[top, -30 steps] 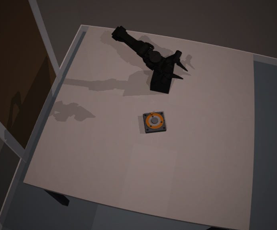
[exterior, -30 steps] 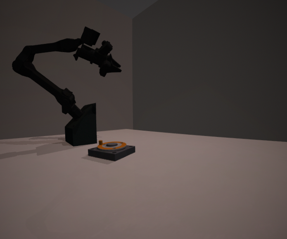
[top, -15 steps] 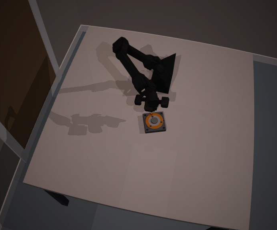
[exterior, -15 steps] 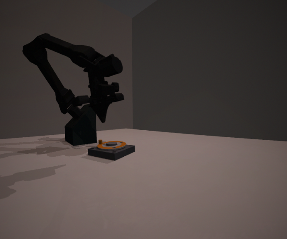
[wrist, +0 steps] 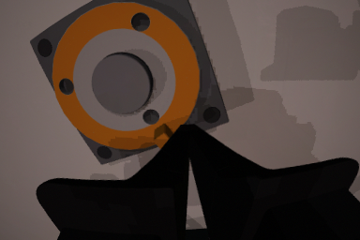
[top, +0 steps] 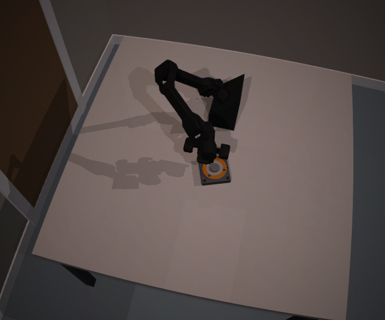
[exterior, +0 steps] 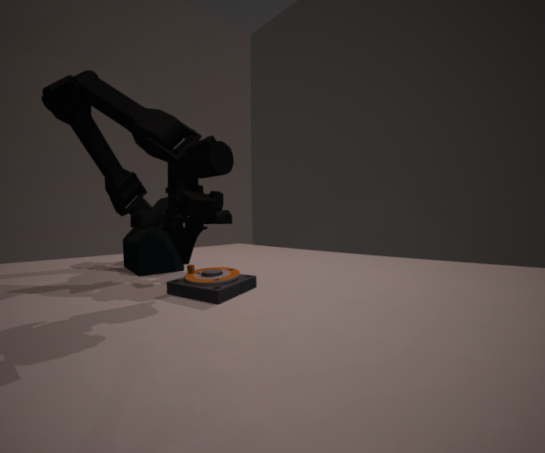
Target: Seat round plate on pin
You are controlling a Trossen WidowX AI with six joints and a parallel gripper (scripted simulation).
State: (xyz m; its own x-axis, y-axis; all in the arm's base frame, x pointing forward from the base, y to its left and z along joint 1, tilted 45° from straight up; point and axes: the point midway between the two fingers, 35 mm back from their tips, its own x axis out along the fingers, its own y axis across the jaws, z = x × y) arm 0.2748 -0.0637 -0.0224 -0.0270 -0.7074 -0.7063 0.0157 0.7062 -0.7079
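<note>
Right now the square base is 3 cm ahead of my gripper tip, 4 cm to the left of it and 3 cm below it.
</note>
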